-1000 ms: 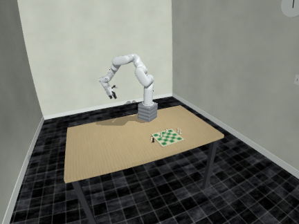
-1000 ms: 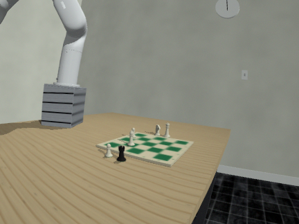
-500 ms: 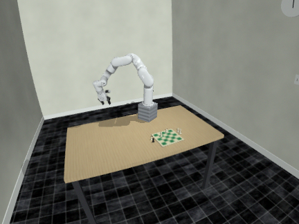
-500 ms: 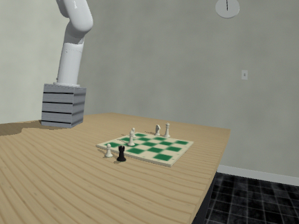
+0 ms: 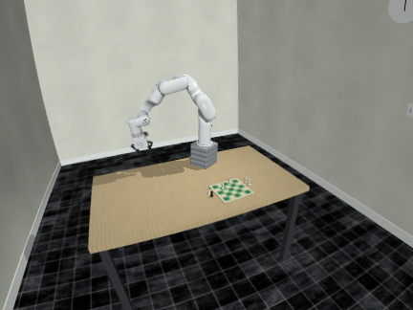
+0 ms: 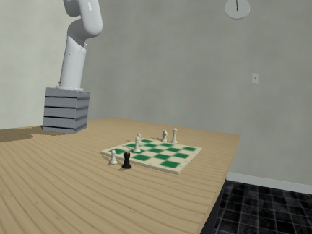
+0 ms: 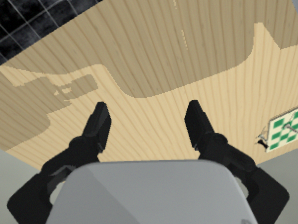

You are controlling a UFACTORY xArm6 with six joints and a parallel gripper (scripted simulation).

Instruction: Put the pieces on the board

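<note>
My gripper is now 46 cm short of the black rook, 35 cm to the right of it and 16 cm above it. The rest, counted from my hand: chessboard 48 cm to the left, 45 cm ahead, 17 cm below; then white knight 44 cm to the left, 41 cm ahead, 15 cm below.
</note>
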